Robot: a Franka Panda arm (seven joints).
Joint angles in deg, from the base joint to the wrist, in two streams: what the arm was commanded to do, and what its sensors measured. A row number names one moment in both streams.
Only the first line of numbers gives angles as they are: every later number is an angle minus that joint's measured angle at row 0.
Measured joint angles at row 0: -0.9, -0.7, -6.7, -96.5, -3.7, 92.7, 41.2
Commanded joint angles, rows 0 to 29: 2.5, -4.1, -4.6, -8.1, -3.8, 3.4, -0.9; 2.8, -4.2, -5.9, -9.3, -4.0, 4.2, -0.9; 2.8, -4.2, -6.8, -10.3, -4.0, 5.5, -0.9; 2.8, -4.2, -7.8, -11.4, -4.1, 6.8, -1.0; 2.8, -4.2, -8.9, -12.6, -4.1, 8.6, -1.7; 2.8, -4.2, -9.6, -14.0, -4.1, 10.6, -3.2; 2.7, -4.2, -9.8, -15.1, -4.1, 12.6, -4.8; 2.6, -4.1, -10.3, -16.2, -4.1, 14.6, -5.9; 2.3, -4.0, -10.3, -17.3, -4.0, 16.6, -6.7; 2.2, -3.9, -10.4, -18.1, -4.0, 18.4, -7.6; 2.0, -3.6, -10.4, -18.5, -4.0, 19.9, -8.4; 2.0, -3.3, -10.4, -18.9, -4.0, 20.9, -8.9; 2.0, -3.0, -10.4, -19.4, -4.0, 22.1, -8.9; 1.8, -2.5, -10.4, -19.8, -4.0, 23.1, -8.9; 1.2, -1.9, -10.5, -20.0, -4.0, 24.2, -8.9; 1.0, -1.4, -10.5, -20.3, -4.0, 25.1, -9.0; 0.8, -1.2, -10.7, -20.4, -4.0, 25.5, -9.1; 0.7, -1.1, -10.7, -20.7, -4.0, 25.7, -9.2; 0.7, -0.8, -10.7, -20.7, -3.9, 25.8, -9.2; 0.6, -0.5, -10.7, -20.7, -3.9, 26.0, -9.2; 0.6, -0.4, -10.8, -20.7, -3.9, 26.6, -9.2; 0.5, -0.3, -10.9, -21.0, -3.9, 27.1, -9.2; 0.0, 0.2, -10.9, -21.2, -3.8, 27.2, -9.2; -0.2, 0.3, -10.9, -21.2, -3.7, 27.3, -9.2; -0.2, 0.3, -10.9, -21.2, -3.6, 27.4, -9.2; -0.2, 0.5, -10.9, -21.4, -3.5, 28.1, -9.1; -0.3, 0.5, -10.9, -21.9, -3.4, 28.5, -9.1; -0.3, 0.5, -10.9, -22.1, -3.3, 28.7, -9.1; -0.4, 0.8, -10.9, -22.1, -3.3, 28.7, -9.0; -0.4, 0.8, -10.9, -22.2, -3.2, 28.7, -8.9
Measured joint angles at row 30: -0.2, 0.9, -10.9, -21.1, -3.2, 27.1, -8.3
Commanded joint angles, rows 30 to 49: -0.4, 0.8, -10.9, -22.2, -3.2, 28.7, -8.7; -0.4, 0.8, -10.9, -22.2, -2.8, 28.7, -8.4; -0.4, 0.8, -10.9, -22.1, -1.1, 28.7, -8.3; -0.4, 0.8, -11.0, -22.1, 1.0, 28.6, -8.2; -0.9, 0.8, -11.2, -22.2, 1.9, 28.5, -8.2; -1.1, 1.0, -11.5, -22.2, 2.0, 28.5, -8.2; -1.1, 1.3, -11.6, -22.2, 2.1, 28.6, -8.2; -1.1, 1.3, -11.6, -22.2, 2.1, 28.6, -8.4; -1.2, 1.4, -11.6, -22.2, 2.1, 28.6, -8.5; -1.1, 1.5, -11.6, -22.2, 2.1, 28.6, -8.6; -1.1, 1.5, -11.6, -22.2, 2.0, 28.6, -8.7; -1.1, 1.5, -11.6, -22.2, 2.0, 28.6, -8.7; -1.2, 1.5, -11.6, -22.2, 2.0, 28.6, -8.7; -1.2, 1.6, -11.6, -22.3, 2.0, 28.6, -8.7; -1.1, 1.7, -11.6, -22.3, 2.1, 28.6, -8.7; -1.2, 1.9, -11.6, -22.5, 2.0, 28.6, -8.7; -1.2, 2.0, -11.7, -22.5, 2.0, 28.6, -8.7; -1.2, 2.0, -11.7, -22.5, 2.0, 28.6, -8.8; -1.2, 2.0, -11.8, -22.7, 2.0, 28.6, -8.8; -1.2, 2.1, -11.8, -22.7, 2.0, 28.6, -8.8
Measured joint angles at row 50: -1.0, 2.3, -11.7, -21.8, 1.4, 27.3, -8.2
